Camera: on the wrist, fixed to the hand. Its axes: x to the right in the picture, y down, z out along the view.
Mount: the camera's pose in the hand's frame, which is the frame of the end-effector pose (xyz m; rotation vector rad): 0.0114 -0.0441 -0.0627 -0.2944 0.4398 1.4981
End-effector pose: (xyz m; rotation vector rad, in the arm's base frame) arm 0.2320 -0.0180 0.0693 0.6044 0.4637 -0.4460
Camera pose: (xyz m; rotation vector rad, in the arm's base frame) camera 0.2007 -0.0142 -0.0015 0.6044 0.3630 1.1795
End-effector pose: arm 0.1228 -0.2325 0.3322 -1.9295 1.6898 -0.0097
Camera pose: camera 0.1423 -0.2666 0.3990 0.3644 -3.0569 -0.4032
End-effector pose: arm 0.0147 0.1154 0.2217 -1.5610 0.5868 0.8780
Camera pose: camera 0.0689 0.0633 0.2405 -1.4027 2.1512 1.7388
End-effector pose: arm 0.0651 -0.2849 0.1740 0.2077 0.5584 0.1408
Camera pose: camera 0.0443 -0.3157 0.1060 0.2729 0.7080 1.7445
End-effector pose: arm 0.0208 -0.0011 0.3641 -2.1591 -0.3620 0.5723
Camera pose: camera 0.0606 -0.0116 0.4298 -2.4356 1.6154 0.7782
